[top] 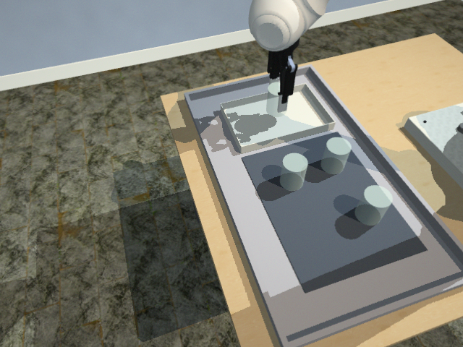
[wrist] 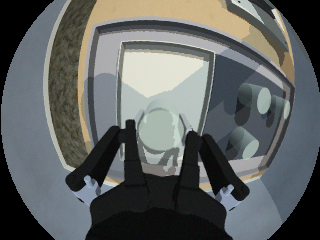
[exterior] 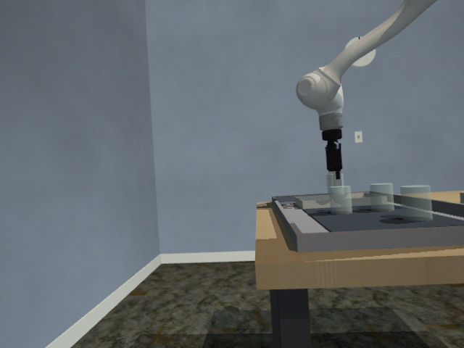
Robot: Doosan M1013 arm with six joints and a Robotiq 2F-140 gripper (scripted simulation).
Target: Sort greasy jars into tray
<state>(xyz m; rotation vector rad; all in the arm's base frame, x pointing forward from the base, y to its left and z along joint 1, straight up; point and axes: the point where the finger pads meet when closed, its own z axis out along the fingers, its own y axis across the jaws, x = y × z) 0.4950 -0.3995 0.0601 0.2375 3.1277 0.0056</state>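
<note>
Now: the cream tray 9 cm below my hand. Also, from my hand: dark drying mat: 32 cm to the left, 9 cm below, 5 cm ahead; rimmed steel top: 21 cm to the left, 10 cm below, 5 cm ahead.
</note>
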